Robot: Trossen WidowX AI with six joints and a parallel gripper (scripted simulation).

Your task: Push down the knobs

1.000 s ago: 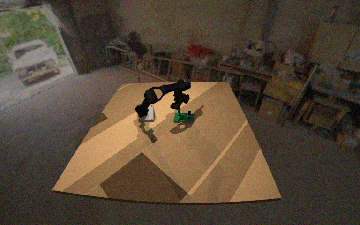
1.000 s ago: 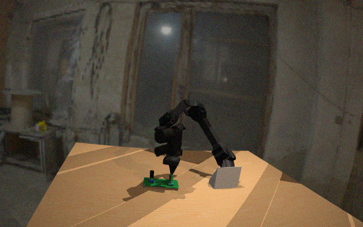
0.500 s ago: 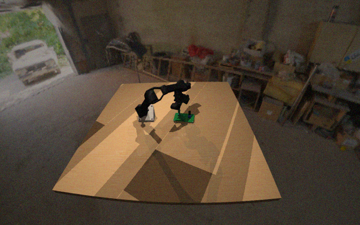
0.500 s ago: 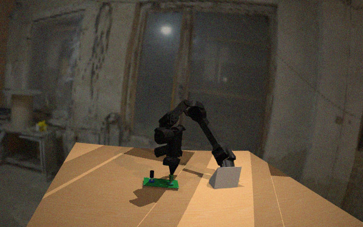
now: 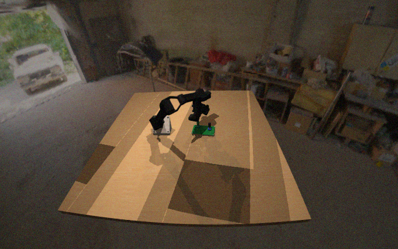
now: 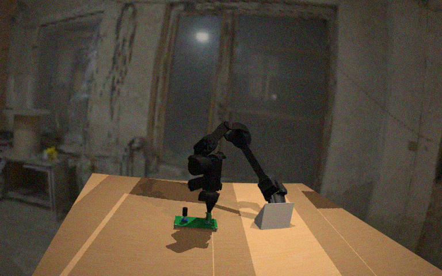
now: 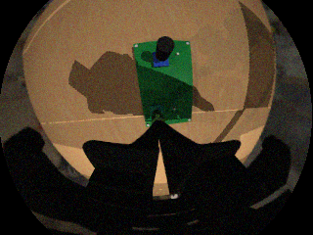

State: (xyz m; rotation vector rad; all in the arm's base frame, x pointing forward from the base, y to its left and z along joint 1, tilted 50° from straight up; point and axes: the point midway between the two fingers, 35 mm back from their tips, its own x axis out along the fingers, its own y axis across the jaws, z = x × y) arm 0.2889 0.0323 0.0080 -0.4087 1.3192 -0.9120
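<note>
My gripper tip is now 10 mm above the green knob. Also, from my gripper tip: black knob (80 mm ahead, 30 mm to the right, 10 mm below).
</note>
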